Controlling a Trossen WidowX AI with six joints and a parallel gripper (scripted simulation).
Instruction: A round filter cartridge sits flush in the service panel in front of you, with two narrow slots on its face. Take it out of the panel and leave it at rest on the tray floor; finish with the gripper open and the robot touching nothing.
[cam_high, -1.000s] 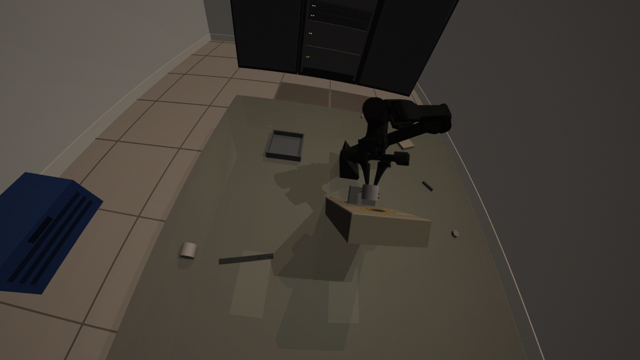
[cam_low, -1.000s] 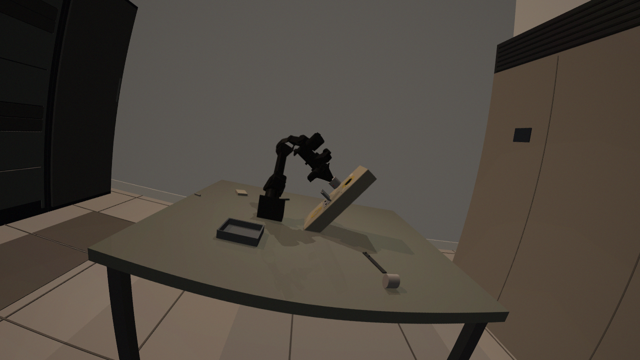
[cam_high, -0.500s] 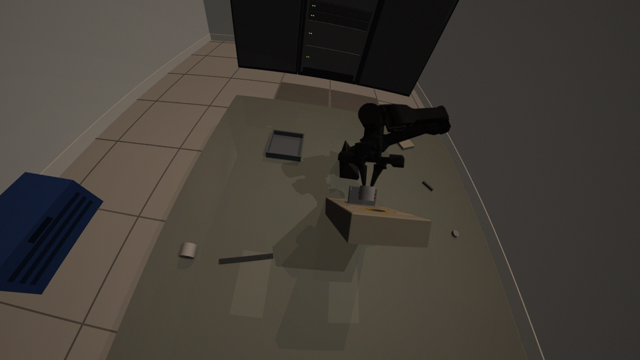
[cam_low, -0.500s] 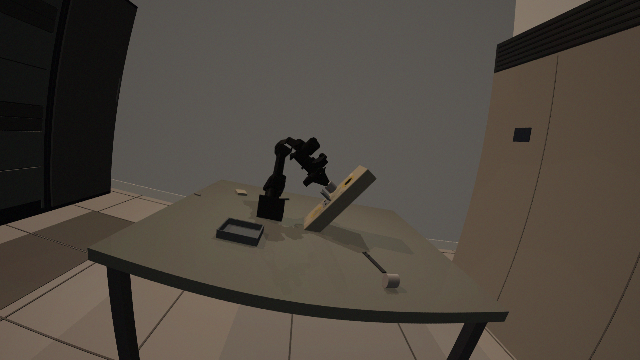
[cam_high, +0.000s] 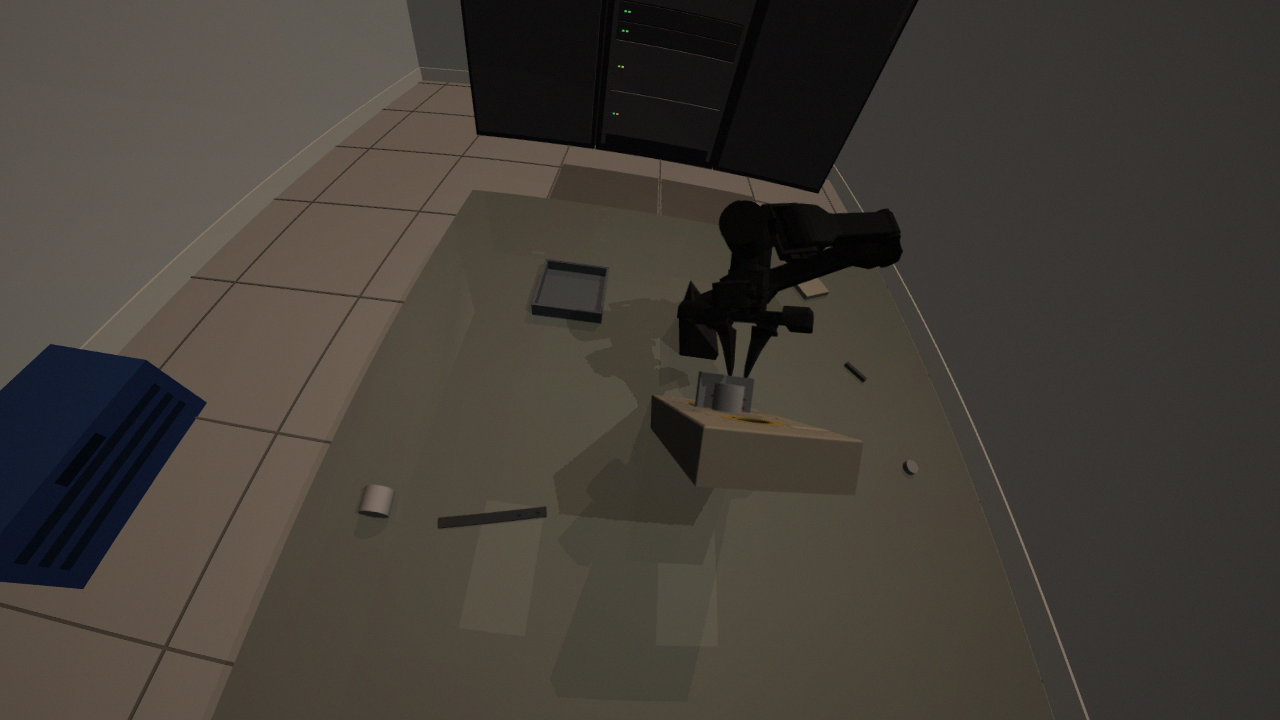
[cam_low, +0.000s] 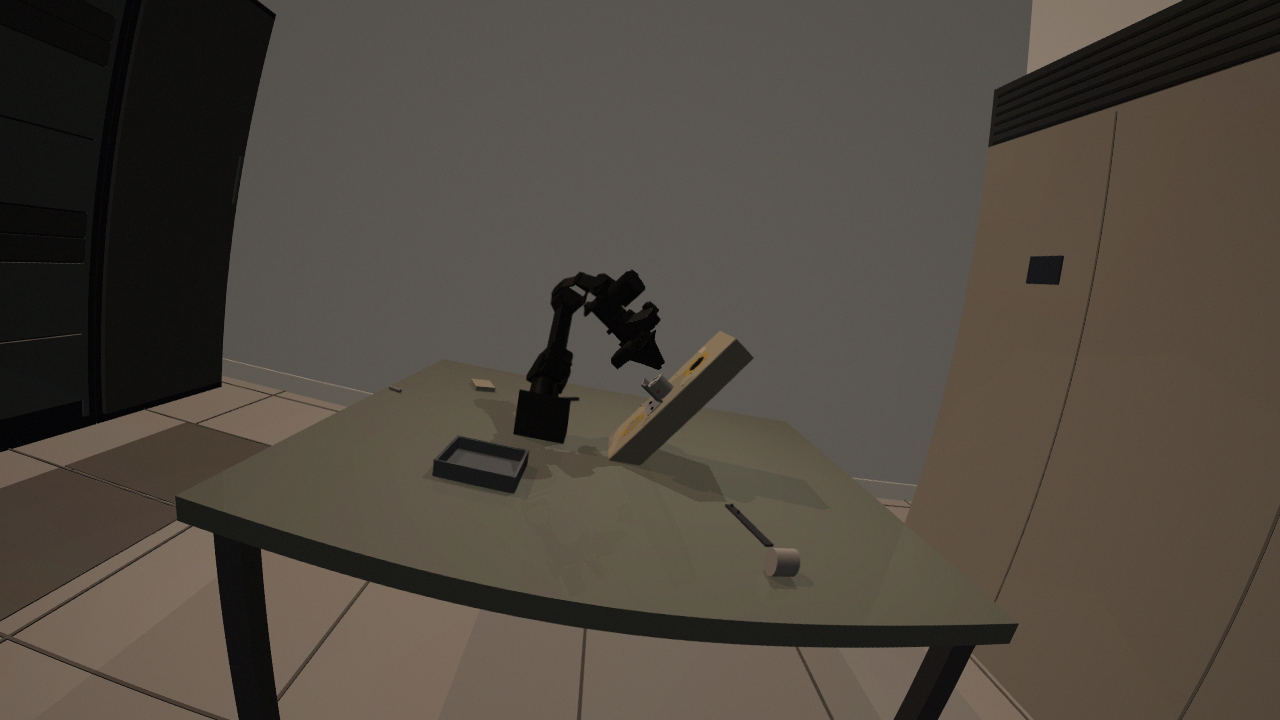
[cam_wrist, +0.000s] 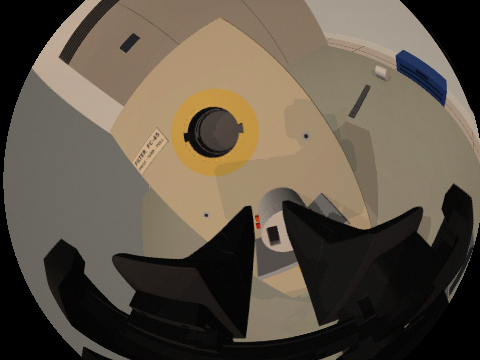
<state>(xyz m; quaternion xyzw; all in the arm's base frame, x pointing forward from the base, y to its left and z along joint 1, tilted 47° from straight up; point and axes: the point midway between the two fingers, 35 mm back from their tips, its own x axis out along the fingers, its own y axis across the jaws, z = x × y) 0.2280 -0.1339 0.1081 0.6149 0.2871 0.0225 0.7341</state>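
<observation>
Right now my gripper tip is 50 mm above the round filter cartridge. From my gripper tip the other things lie so: dark grey tray (340 mm behind, 270 mm to the right, 210 mm below); then tan service panel (60 mm below, 50 mm ahead); then grey ledge (80 mm below, 10 mm behind).
</observation>
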